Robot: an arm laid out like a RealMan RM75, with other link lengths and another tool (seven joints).
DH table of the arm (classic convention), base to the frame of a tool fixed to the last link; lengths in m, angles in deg. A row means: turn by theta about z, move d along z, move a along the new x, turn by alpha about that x. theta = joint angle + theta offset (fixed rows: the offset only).
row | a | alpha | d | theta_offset
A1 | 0 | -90 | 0.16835 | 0
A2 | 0 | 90 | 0 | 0
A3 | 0 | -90 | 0.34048 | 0
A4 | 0 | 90 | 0 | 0
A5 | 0 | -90 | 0.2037 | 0
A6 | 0 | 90 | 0 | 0
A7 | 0.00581 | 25.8 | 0.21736 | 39
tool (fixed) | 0 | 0 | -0.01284 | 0
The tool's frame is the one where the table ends.
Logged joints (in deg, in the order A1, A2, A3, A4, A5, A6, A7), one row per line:
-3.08 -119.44 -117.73 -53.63 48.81 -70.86 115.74
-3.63 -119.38 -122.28 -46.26 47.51 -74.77 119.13
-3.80 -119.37 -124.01 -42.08 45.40 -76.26 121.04
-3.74 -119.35 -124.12 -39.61 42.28 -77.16 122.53
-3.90 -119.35 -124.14 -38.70 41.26 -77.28 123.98
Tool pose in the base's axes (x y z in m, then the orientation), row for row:
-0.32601 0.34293 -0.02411 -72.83 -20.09 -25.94
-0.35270 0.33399 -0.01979 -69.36 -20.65 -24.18
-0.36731 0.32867 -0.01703 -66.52 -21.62 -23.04
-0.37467 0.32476 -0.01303 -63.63 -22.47 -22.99
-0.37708 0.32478 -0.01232 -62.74 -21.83 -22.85
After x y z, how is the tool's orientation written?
As angles about the fixed x, y, z axes (roll, pitch, yaw), in degrees.
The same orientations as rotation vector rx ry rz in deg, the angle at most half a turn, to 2 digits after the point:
-75.30 -0.70 -34.92
-71.87 -3.34 -33.45
-69.12 -5.70 -32.74
-66.42 -7.29 -32.83
-65.46 -7.03 -32.26

